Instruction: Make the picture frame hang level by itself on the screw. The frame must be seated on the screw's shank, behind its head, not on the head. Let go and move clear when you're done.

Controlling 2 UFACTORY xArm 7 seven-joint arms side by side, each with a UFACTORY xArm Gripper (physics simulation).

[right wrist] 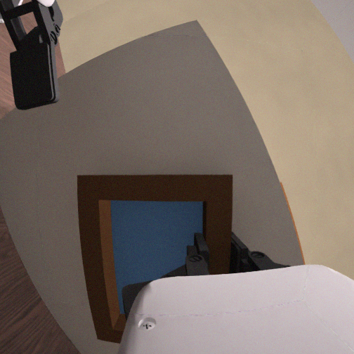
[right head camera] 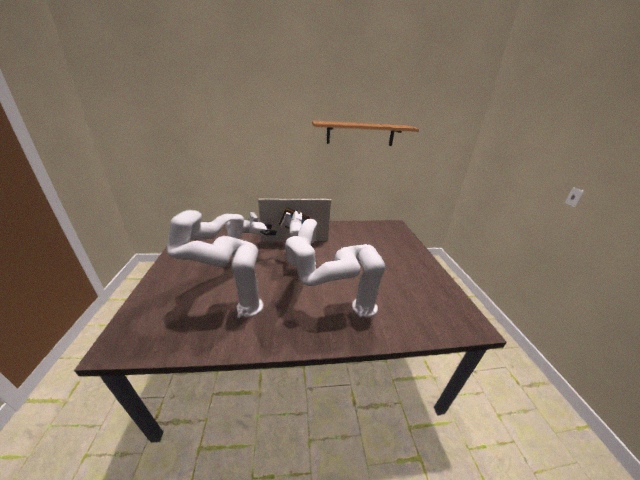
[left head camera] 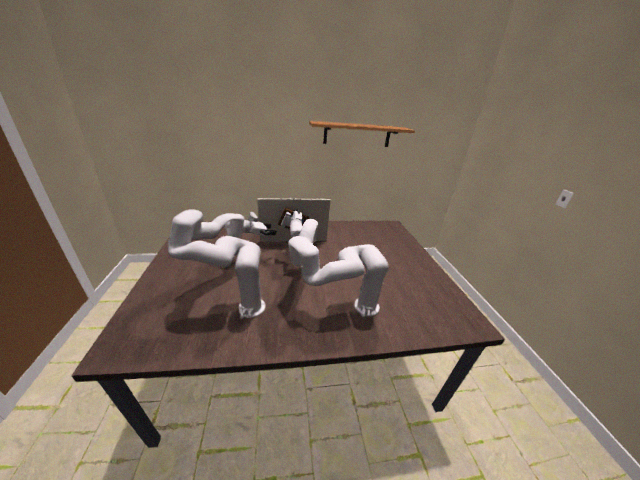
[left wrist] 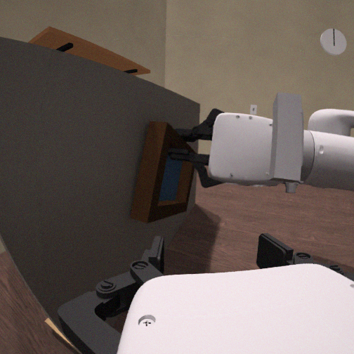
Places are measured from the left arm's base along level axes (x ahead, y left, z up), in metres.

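Where they show: left gripper, fingertip midpoint: (right head camera: 273, 229) (left head camera: 273, 229); right gripper, fingertip midpoint: (right head camera: 294, 212) (left head camera: 294, 212); left arm's base, origin of the base link: (right head camera: 250, 307) (left head camera: 252, 308); right arm's base, origin of the base link: (right head camera: 364, 307) (left head camera: 366, 307).
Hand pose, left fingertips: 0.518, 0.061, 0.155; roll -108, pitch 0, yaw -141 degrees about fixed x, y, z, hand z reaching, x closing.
Things, the pixels of their centre, and the offset from my left fingertips, as dx, dy, dz. "spot": a spot on its surface instead. Level surfaces: height alone.
- brown picture frame, surface spot: (left head camera: 282, 218) (right head camera: 283, 218) spot: +0.094, -0.031, +0.039
- grey upright board, surface spot: (left head camera: 319, 206) (right head camera: 320, 206) spot: +0.197, -0.255, +0.112
- dark wooden table, its level: dz -0.155
The brown picture frame (left head camera: 282, 218) (right head camera: 283, 217) (left wrist: 150, 172) (right wrist: 155, 187) with a blue inside stands against the grey upright board (left head camera: 319, 206) (right head camera: 320, 206) (left wrist: 60, 150) (right wrist: 150, 100); it looks tilted in the head views. Whether it touches the board is unclear. My right gripper (left wrist: 168, 143) (right wrist: 212, 247) is shut on one bar of the frame, one finger inside the opening and one outside. My left gripper (left head camera: 270, 229) (right head camera: 268, 229) (left wrist: 212, 251) is open and empty, in front of the board's left part, beside the frame. The screw does not show in any view.
Both arms stand on the dark wooden table (left head camera: 413, 289) (right head camera: 413, 289). The right arm reaches up in front of the board and covers part of the frame in the head views. An orange shelf (left head camera: 361, 126) (right head camera: 364, 125) (left wrist: 95, 52) is on the wall behind, above the board.
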